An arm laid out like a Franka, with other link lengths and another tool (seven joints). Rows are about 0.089 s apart.
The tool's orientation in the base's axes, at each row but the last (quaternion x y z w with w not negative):
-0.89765, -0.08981, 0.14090, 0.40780
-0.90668, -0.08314, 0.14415, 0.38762
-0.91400, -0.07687, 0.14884, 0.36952
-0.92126, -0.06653, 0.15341, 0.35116
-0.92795, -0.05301, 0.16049, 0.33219
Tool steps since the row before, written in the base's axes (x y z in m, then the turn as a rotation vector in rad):
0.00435, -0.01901, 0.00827, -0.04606, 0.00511, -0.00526
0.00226, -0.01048, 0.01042, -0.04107, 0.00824, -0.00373
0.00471, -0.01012, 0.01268, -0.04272, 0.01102, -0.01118
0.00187, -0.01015, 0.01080, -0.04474, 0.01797, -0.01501
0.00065, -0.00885, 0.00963, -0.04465, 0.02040, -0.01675
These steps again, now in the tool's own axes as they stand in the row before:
-0.00263, 0.00632, -0.02005, -0.04113, -0.00148, 0.02194
-0.00267, -0.00030, -0.01471, -0.03590, -0.00454, 0.02143
-0.00082, -0.00147, -0.01681, -0.03515, -0.00138, 0.02887
-0.00312, 0.00038, -0.01460, -0.03456, -0.00402, 0.03660
-0.00373, 0.00074, -0.01253, -0.03352, -0.00480, 0.03929

